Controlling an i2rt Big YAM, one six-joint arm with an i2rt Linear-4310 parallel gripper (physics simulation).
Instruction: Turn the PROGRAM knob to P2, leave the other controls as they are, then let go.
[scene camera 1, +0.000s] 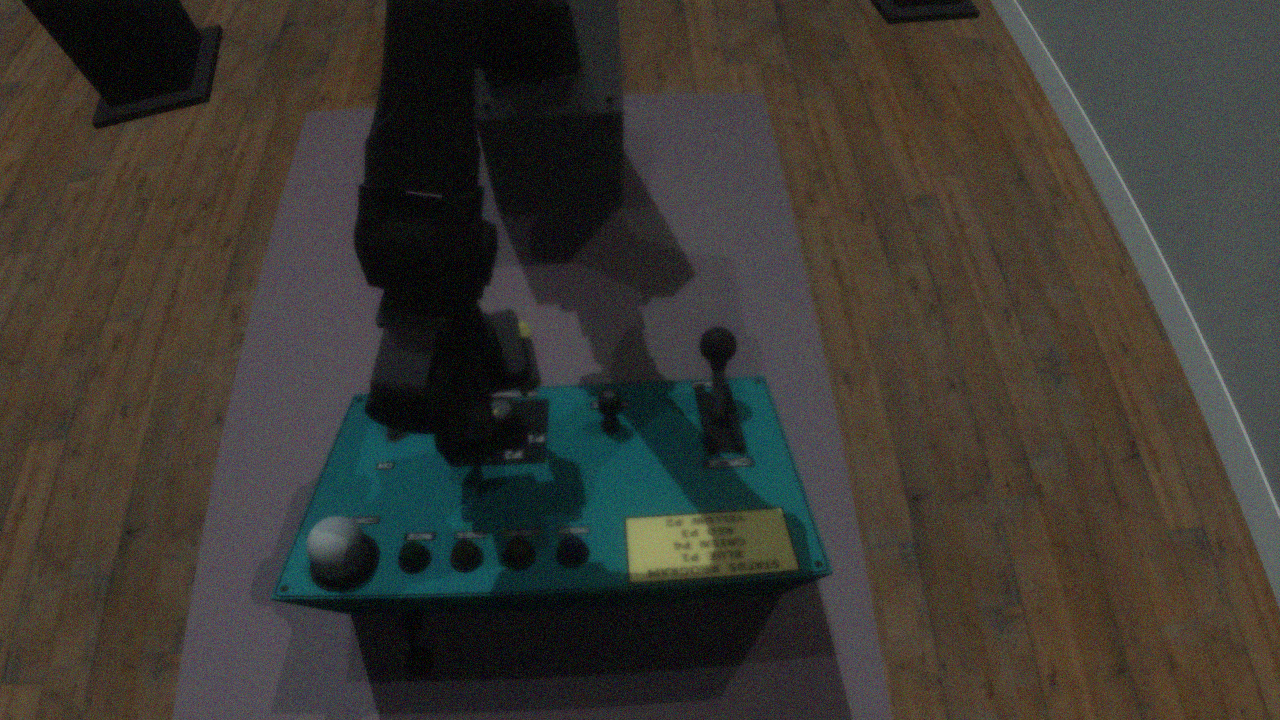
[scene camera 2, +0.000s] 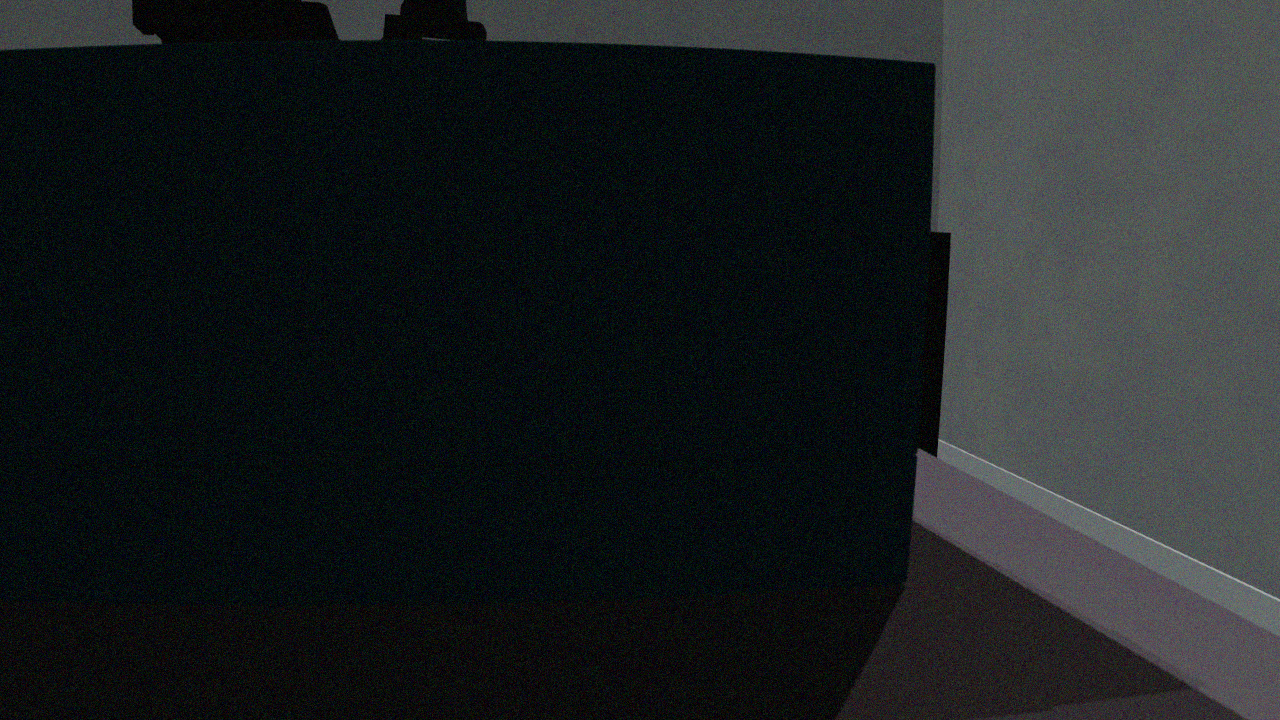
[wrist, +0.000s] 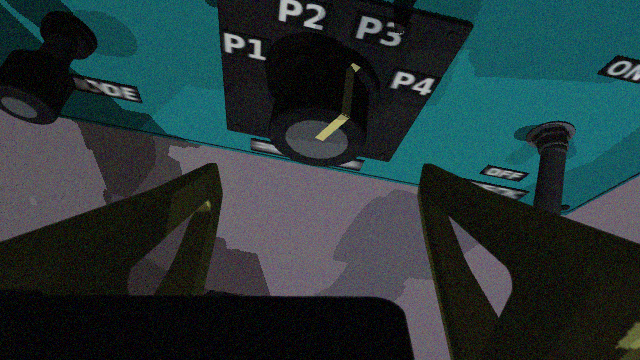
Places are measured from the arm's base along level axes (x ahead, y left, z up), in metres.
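Pixels of known places: gripper, fingertip midpoint: (wrist: 320, 178); arm's base, origin of the base link: (scene camera 1: 528, 46).
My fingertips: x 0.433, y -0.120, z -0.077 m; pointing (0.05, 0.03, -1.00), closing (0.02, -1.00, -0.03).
Observation:
For each thing: its top centre in the pictures, then the offset to it from my fingertips. "pt": a spot on its surface instead.
- PROGRAM knob, middle of its top: (wrist: 315, 147) (scene camera 1: 496, 406) dz -0.032, dx -0.005, dy +0.003 m
- dark plate, surface spot: (wrist: 240, 107) pt dz -0.078, dx -0.007, dy +0.045 m
- black MODE control, middle of its top: (scene camera 1: 609, 405) dz -0.022, dx +0.025, dy +0.119 m
- toggle, middle of its top: (wrist: 568, 205) dz -0.030, dx -0.030, dy -0.115 m
- ball-topped lever, middle of its top: (scene camera 1: 720, 336) dz +0.004, dx -0.013, dy +0.248 m
- white dome, surface spot: (scene camera 1: 335, 540) pt dz +0.052, dx +0.122, dy -0.144 m
- yellow label, surface spot: (scene camera 1: 711, 544) pt dz +0.006, dx +0.192, dy +0.176 m
The PROGRAM knob (wrist: 316, 142) (scene camera 1: 501, 409) is black with a grey cap and a yellow pointer line. It stands on a dark plate (wrist: 240, 107) marked P1 to P4. In the wrist view its pointer is turned toward P3. My gripper (wrist: 320, 178) is open and empty. In the wrist view its fingertips appear to the left and right, below the knob cap, apart from it. In scene camera 1 the dark arm hides part of the dial plate, and the fingers are hard to make out. In scene camera 2 the knob does not show clearly.
The teal panel (scene camera 1: 617, 483) also bears a black MODE control (wrist: 45, 65) (scene camera 1: 608, 407), a toggle (wrist: 550, 165) beside OFF, a ball-topped lever (scene camera 1: 717, 344), a white dome (scene camera 1: 335, 540), several dark round lamps (scene camera 1: 465, 555) and a yellow label (scene camera 1: 711, 544). The toggle is near my right finger.

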